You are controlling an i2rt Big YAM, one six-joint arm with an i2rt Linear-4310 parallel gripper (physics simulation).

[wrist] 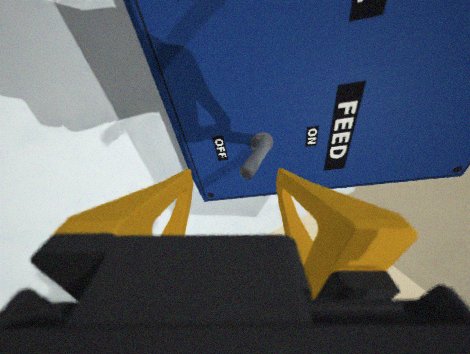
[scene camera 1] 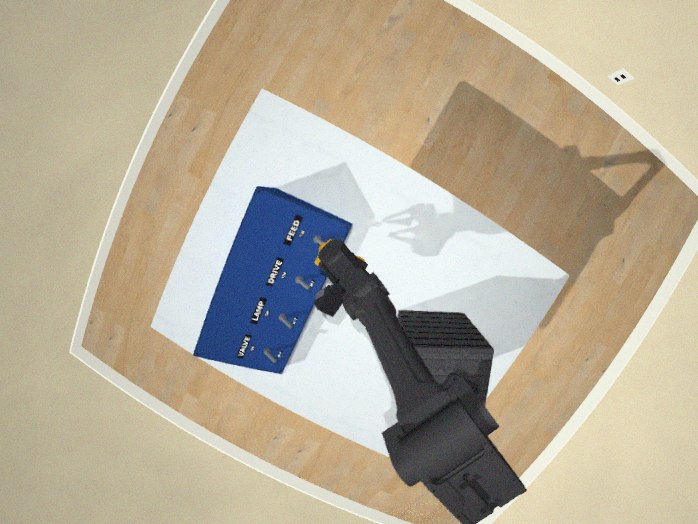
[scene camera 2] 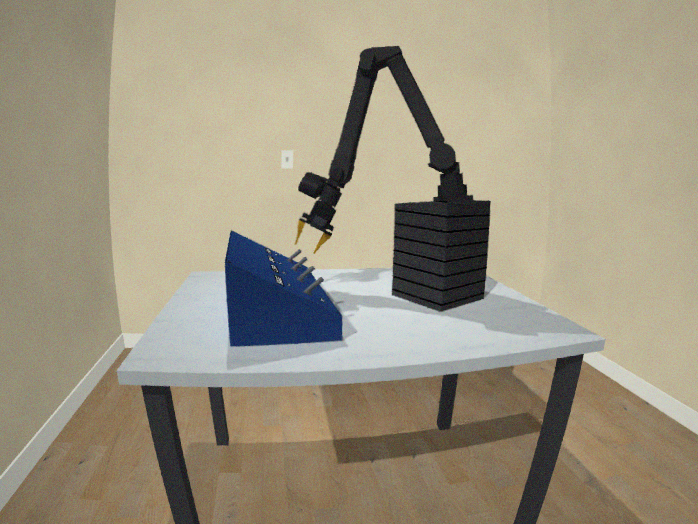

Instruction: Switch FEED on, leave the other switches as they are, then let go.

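Seen in the pictures: gripper, fingertip midpoint: [wrist: 234, 176] [scene camera 2: 304, 249]; arm's base, link origin: [scene camera 2: 452, 201].
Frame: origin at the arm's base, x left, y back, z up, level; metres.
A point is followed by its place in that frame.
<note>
A blue sloped switch box [scene camera 1: 236, 282] {z -0.127, x 0.052, y -0.593 m} [scene camera 2: 281, 321] {z -0.240, x 0.296, y -0.500 m} [wrist: 280, 65] {z -0.192, x -0.075, y -0.479 m} carries the FEED, DRIVE, LAMP and VALVE levers. The grey FEED lever [scene camera 1: 317, 239] {z -0.188, x -0.140, y -0.467 m} [scene camera 2: 295, 255] {z -0.181, x -0.134, y -0.449 m} [wrist: 255, 157] {z -0.175, x -0.134, y -0.446 m} leans toward its OFF label [wrist: 220, 148] {z -0.218, x -0.140, y -0.432 m}, away from its ON label [wrist: 311, 136] {z -0.179, x -0.134, y -0.508 m}. The DRIVE lever [scene camera 1: 302, 282] {z -0.180, x -0.022, y -0.446 m}, LAMP lever [scene camera 1: 286, 320] {z -0.180, x 0.095, y -0.433 m} and VALVE lever [scene camera 1: 270, 354] {z -0.183, x 0.214, y -0.426 m} lean to their OFF side too. My gripper [scene camera 1: 339, 253] {z -0.162, x -0.136, y -0.421 m} [scene camera 2: 305, 248] {z -0.162, x -0.136, y -0.421 m} [wrist: 234, 176] {z -0.162, x -0.136, y -0.421 m} is open and empty, its yellow fingertips just above the FEED end of the panel. In the wrist view the lever tip shows between and slightly beyond the fingertips. Contact is not visible.
The box stands on a white table [scene camera 1: 242, 141] {z -0.294, x -0.265, y -0.813 m} [scene camera 2: 186, 338] {z -0.294, x 0.256, y -0.725 m}. The DRIVE lever is the nearest neighbour of the FEED lever. The arm's black ribbed pedestal [scene camera 1: 445, 332] {z -0.119, x -0.109, y -0.066 m} [scene camera 2: 439, 259] {z -0.151, x 0.106, y -0.078 m} stands on the table to the right of the box in scene camera 2.
</note>
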